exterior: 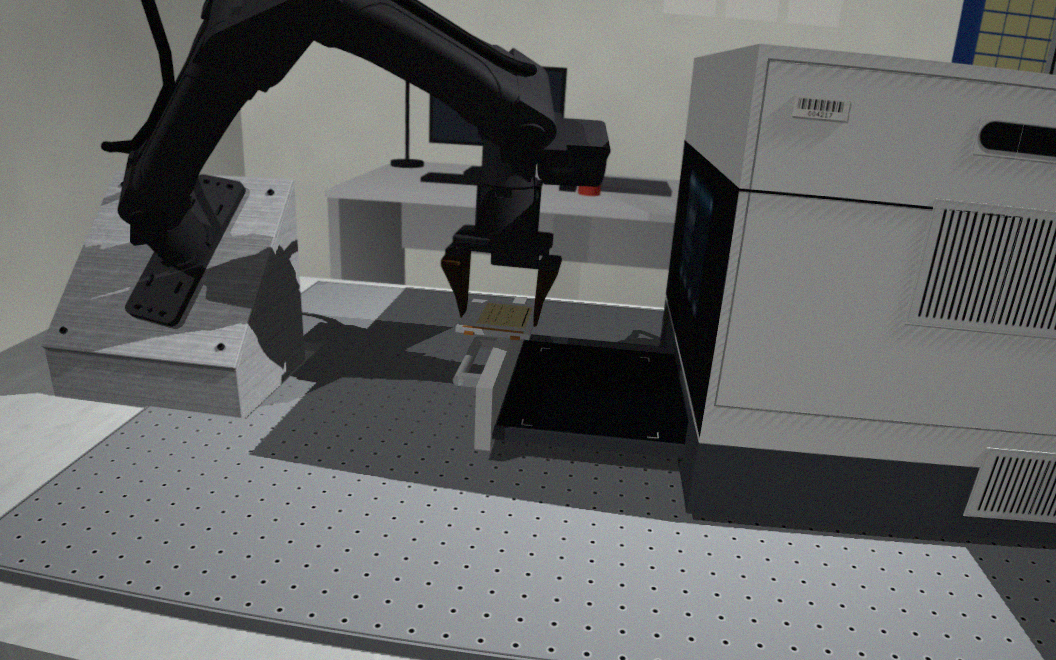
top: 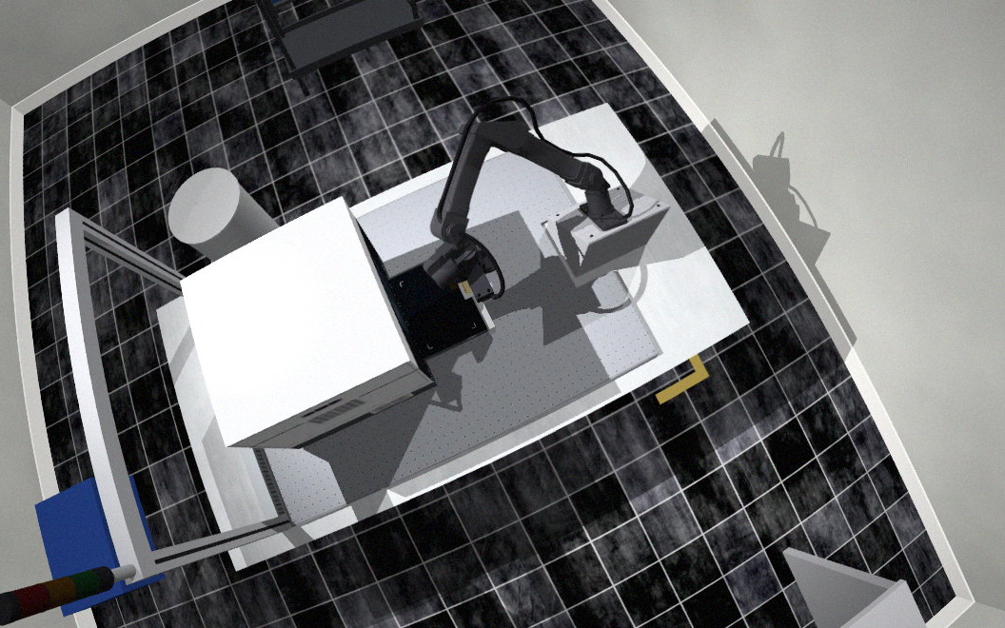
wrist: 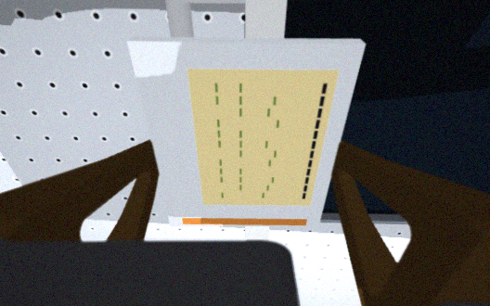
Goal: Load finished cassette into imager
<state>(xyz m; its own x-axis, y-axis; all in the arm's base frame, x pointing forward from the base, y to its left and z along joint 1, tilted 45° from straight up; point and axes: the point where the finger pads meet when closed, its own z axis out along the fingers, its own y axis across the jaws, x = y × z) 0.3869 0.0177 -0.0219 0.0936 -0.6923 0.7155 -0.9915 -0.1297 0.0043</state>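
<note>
My hand is 120 mm short of the drawer, 70 mm above it and 20 mm to the right of it. From my hand the other things lie so: finished cassette right at my hand; then frame rail 780 mm ahead, 470 mm above, 90 mm to the left.
</note>
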